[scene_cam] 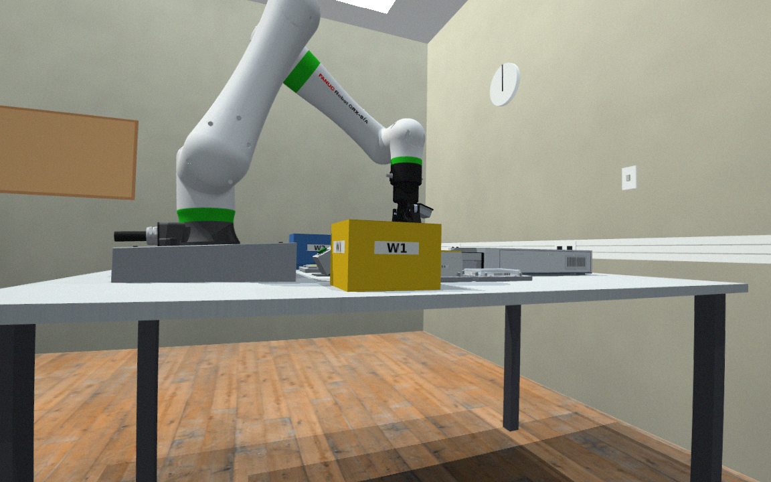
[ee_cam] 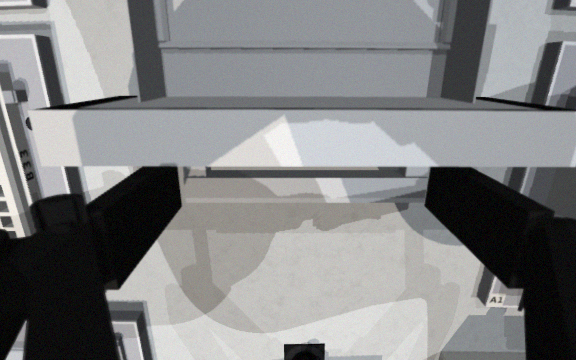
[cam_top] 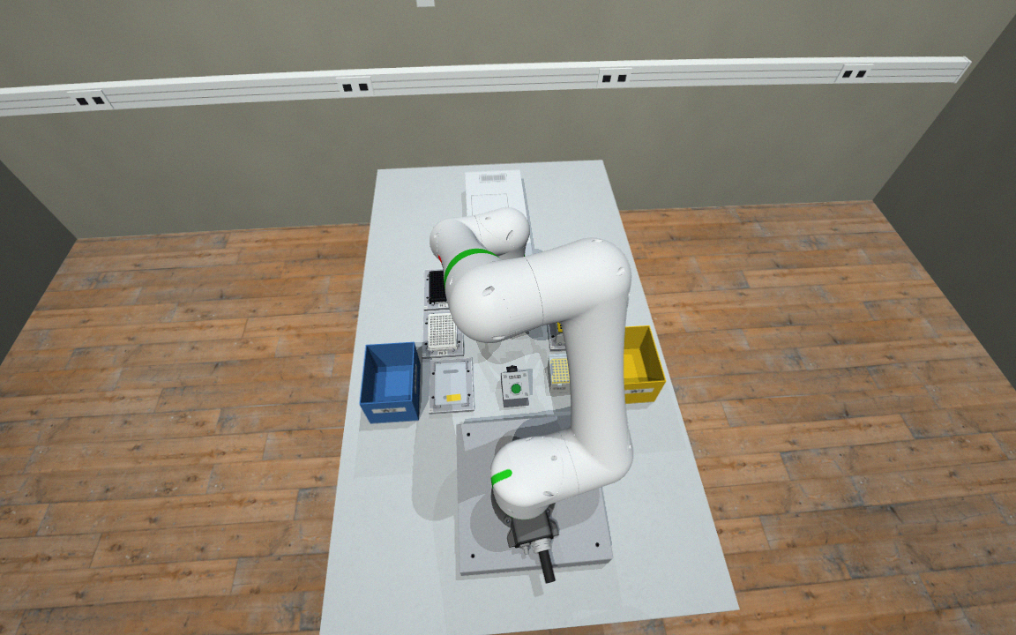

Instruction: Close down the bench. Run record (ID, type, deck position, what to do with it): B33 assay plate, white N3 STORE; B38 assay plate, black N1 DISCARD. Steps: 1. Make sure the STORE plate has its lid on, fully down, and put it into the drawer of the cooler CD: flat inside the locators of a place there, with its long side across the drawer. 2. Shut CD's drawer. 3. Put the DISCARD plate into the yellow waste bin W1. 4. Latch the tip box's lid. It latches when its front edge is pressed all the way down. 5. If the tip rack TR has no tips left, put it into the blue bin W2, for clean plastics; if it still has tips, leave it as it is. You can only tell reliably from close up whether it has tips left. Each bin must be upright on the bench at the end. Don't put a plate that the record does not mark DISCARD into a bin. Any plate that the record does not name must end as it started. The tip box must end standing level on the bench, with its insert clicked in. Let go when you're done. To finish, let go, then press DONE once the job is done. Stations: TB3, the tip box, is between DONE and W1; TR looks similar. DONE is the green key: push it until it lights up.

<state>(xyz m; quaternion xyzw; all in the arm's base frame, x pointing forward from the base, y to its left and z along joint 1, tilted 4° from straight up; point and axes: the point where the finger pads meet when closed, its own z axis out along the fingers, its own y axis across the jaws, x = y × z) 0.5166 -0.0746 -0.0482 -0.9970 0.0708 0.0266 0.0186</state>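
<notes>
Now: the clear plate lid 160 mm behind my hand, 190 mm to the left of it and 30 mm below it. Also, from my hand: nest N4: 40 mm behind, 180 mm to the right, 40 mm below; then tip rack TR: 50 mm behind, 190 mm to the right, 10 mm above; then drawer: 140 mm ahead, 20 mm to the right, 10 mm below.
</notes>
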